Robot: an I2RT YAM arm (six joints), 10 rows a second.
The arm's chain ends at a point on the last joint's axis. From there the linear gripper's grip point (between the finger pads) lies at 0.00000 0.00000 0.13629 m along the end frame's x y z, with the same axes.
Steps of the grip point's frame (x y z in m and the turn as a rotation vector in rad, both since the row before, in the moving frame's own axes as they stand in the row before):
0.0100, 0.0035, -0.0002, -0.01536, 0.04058, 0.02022
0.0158, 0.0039, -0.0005, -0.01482, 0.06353, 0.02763
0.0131, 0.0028, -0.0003, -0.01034, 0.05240, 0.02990
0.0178, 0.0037, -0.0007, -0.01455, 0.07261, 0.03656
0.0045, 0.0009, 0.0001, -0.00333, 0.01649, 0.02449
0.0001, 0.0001, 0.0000, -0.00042, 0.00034, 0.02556
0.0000, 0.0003, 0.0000, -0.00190, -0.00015, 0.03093
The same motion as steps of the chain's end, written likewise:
0.0045, 0.0014, -0.0001, -0.01536, 0.04058, 0.02022
0.0072, 0.0018, -0.0002, -0.01482, 0.06353, 0.02763
0.0060, 0.0013, -0.0001, -0.01034, 0.05240, 0.02990
0.0080, 0.0015, -0.0003, -0.01455, 0.07261, 0.03656
0.0023, 0.0004, 0.0001, -0.00333, 0.01649, 0.02449
0.0001, 0.0000, 0.0000, -0.00042, 0.00034, 0.02556
0.0000, 0.0000, 0.0000, -0.00190, -0.00015, 0.03093

